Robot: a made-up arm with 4 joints. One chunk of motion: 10 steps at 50 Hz.
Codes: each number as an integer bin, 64 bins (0 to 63) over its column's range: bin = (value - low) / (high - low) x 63, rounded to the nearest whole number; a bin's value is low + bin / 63 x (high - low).
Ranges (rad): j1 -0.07..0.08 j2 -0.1..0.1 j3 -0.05..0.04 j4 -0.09..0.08
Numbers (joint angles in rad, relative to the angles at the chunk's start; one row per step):
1: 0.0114 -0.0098 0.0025 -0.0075
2: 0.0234 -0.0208 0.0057 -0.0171
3: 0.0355 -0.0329 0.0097 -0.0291
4: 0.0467 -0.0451 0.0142 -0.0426
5: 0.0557 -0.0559 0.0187 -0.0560
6: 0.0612 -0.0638 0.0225 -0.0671
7: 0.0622 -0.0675 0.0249 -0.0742
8: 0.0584 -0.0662 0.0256 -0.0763
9: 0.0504 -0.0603 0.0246 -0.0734
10: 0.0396 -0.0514 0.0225 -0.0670
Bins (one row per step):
1: 34 28 37 31
2: 39 25 39 27
3: 44 21 42 23
4: 49 17 45 18
5: 53 14 48 13
6: 55 11 51 8
7: 56 10 52 6
8: 54 11 53 5
9: 51 13 52 6
10: 46 15 51 9

